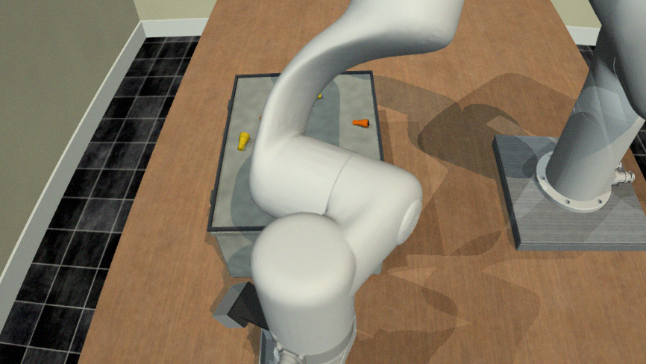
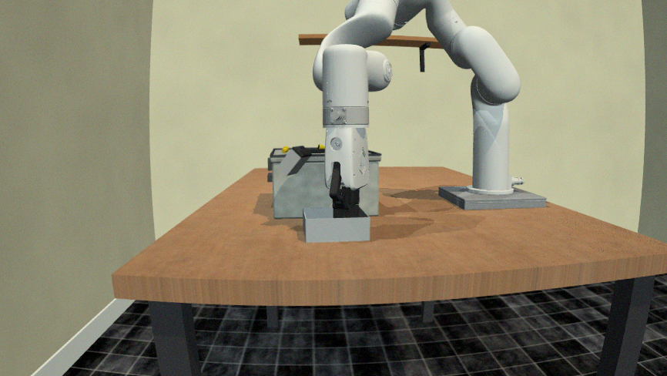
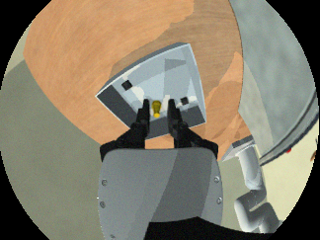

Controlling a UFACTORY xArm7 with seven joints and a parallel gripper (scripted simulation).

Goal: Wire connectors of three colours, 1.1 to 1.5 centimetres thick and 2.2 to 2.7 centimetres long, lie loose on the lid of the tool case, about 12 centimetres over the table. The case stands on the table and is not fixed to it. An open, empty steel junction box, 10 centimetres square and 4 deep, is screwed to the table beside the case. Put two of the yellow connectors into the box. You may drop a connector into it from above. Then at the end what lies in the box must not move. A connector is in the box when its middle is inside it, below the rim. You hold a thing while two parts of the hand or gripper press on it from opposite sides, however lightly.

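Right now the grey tool case is 290 mm to the right of my hand, 60 mm above it and 30 mm ahead of it. Round my hand: red connector: 200 mm to the right, 100 mm above, 50 mm behind.
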